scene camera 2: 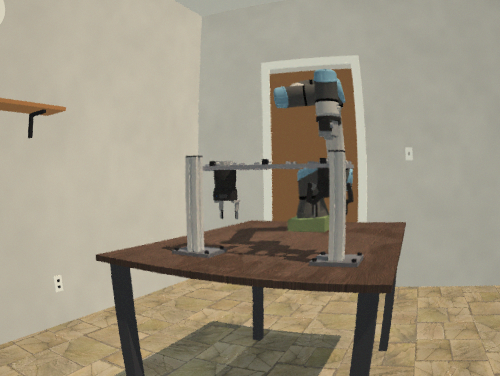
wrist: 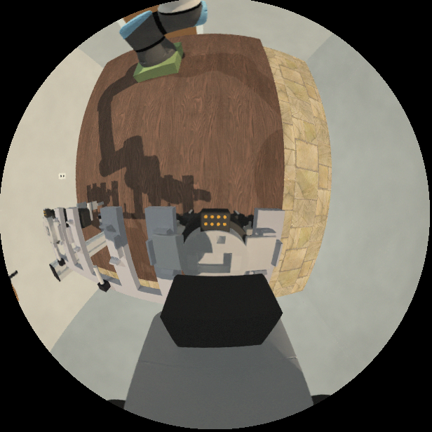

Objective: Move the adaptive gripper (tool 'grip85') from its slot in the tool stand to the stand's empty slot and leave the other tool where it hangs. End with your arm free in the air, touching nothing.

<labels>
parallel gripper: scene camera 2 225, 180; wrist 50, 226
adaptive gripper: scene camera 2 323, 173; wrist 213, 242
</labels>
